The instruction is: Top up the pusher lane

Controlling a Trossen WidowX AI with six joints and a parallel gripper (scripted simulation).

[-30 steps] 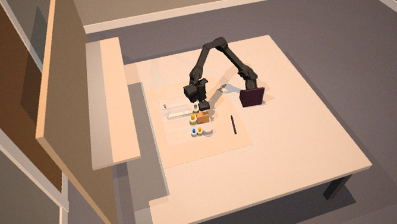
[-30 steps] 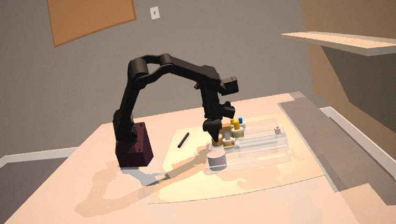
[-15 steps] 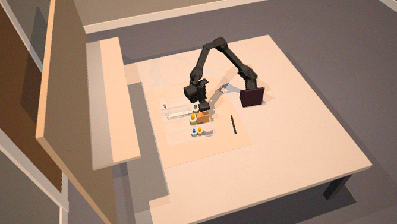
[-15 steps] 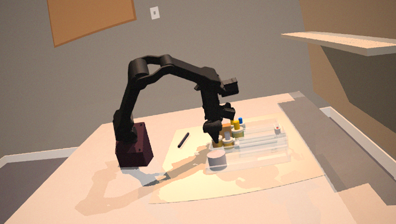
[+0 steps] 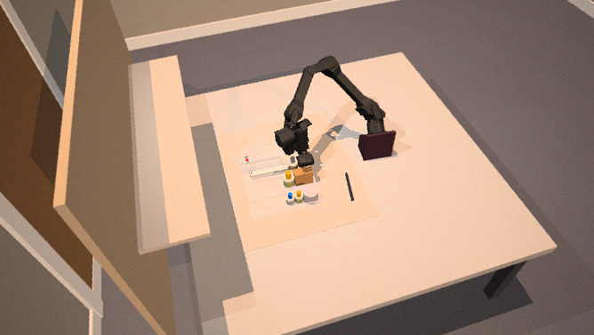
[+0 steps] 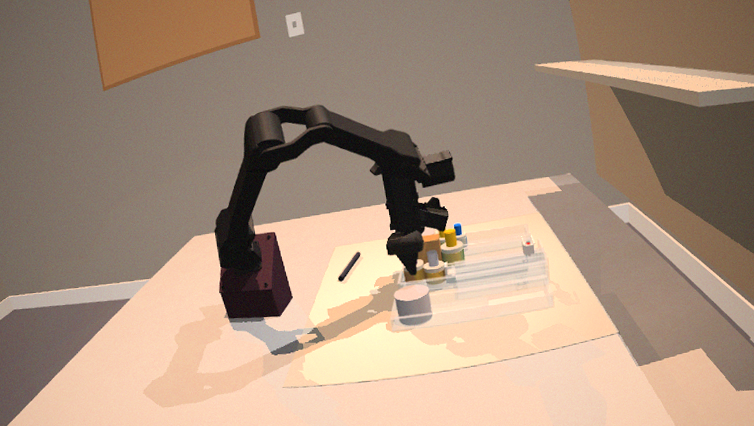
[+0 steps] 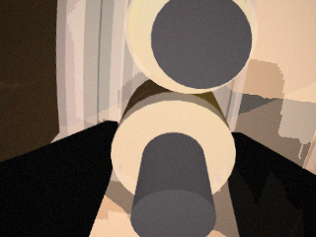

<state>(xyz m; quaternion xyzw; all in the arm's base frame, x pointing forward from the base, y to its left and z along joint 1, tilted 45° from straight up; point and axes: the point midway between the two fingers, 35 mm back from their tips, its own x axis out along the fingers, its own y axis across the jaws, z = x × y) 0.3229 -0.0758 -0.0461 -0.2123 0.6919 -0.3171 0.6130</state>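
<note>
Right now my gripper tip is 8 cm to the right of the orange box and 2 cm short of it. Round my gripper tip: black pen (17 cm to the left, 15 cm behind, 3 cm below); then clear lane (14 cm ahead, 4 cm to the right, 2 cm below).
</note>
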